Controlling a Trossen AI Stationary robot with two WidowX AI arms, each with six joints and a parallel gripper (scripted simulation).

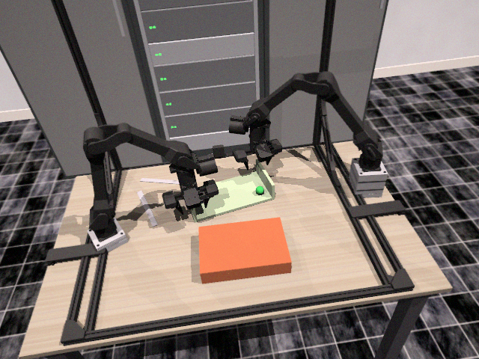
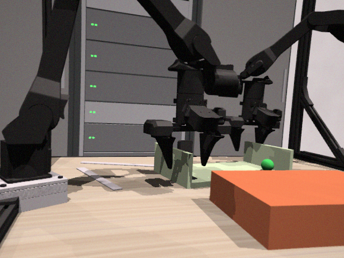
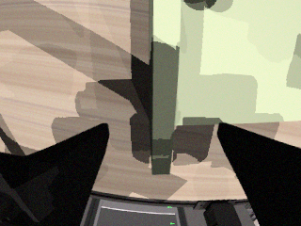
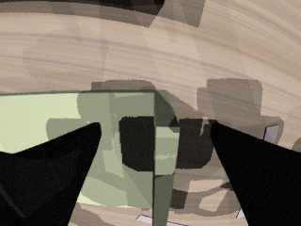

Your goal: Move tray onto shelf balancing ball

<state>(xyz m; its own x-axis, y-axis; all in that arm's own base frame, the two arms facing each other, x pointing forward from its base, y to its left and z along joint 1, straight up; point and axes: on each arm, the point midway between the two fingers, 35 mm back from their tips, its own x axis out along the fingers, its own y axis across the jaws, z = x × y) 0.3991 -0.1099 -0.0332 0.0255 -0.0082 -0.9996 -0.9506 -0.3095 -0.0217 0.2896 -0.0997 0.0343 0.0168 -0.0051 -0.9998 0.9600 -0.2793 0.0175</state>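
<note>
The green ball lies 110 mm ahead of my left hand, 50 mm below it and 20 mm to the right of it. Round my left hand: shelf (370 mm ahead, 140 mm to the right, 30 mm below); pale green tray (140 mm to the right, 80 mm ahead, 60 mm below).
</note>
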